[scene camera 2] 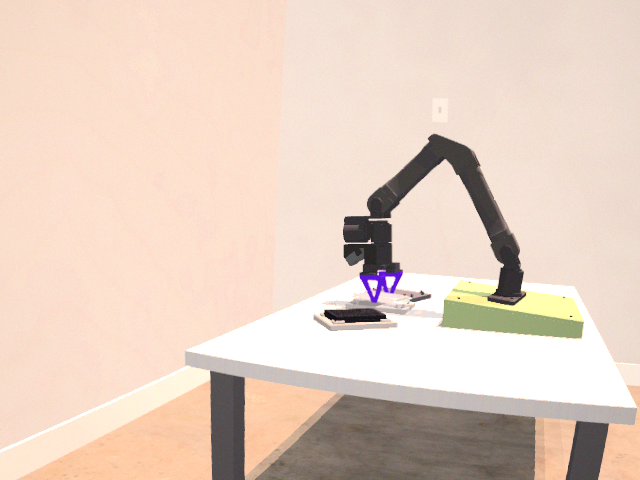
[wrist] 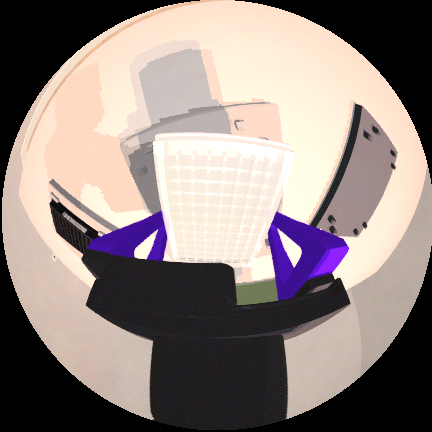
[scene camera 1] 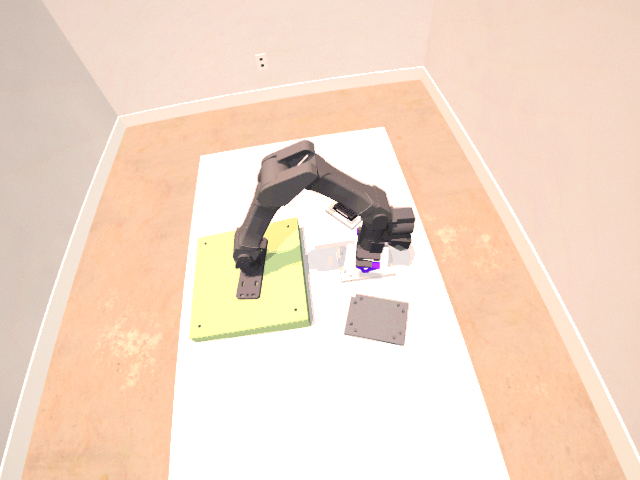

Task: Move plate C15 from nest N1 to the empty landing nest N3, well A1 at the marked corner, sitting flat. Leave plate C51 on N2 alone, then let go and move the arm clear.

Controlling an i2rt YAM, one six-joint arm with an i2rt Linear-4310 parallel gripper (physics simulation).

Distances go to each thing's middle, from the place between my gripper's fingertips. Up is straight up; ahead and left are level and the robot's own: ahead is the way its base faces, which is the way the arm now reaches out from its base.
Now: hand 10 mm below the clear well plate [wrist: 218, 192]. Round my hand: black plate [scene camera 2: 359, 315] 30 mm behind, 220 mm to the left.
